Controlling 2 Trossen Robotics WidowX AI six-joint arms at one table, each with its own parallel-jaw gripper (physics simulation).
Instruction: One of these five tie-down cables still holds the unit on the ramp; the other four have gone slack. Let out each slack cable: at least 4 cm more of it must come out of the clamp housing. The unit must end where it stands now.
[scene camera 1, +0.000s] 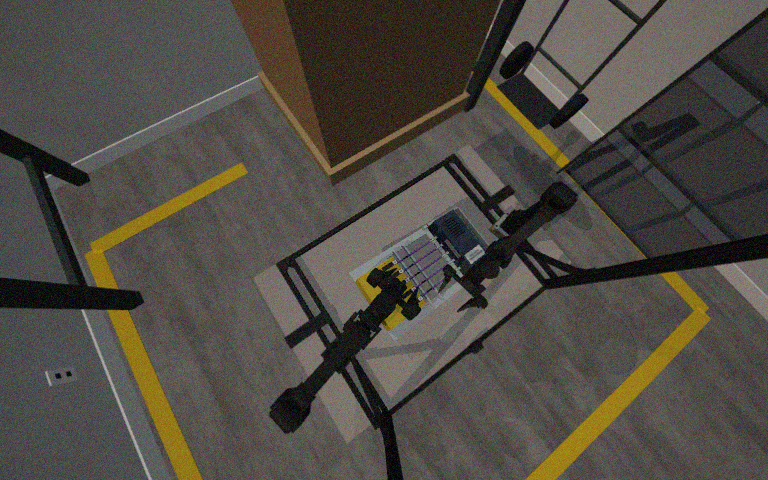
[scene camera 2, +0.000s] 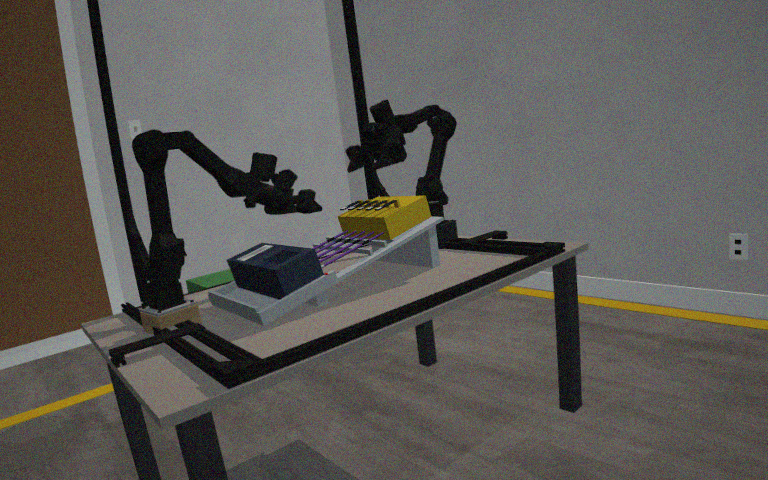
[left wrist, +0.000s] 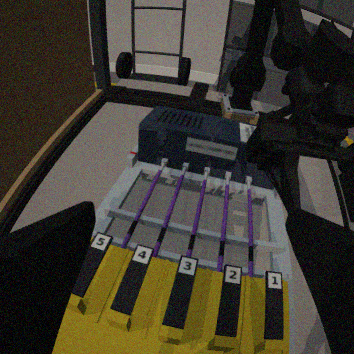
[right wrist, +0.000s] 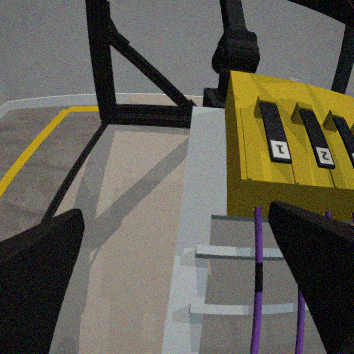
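Observation:
The yellow clamp housing (scene camera 1: 365, 285) (scene camera 2: 410, 215) (left wrist: 150, 300) (right wrist: 300, 197) sits high on the pale ramp (scene camera 2: 232, 302) (right wrist: 192, 190), with black levers numbered 1 to 5 on top. Purple cables (scene camera 2: 351, 243) (left wrist: 200, 215) (right wrist: 258, 235) with dark bands run down to the dark blue unit (scene camera 1: 455, 229) (scene camera 2: 271, 268) (left wrist: 165, 135). I cannot tell which cable is taut. My left gripper (scene camera 1: 408, 283) (scene camera 2: 355, 159) (left wrist: 195, 216) is open and empty above the housing. My right gripper (scene camera 1: 451, 298) (scene camera 2: 318, 208) (right wrist: 177, 216) is open and empty, above the cables' lever 1 side; one finger hides part of the cables in the right wrist view.
A green block (scene camera 2: 209, 281) lies behind the unit. Black frame bars (scene camera 2: 396, 308) edge the table (scene camera 2: 305, 333). A black upright (right wrist: 102, 60) rises beyond the table corner in the right wrist view. A large brown cabinet (scene camera 1: 390, 73) stands beside the table.

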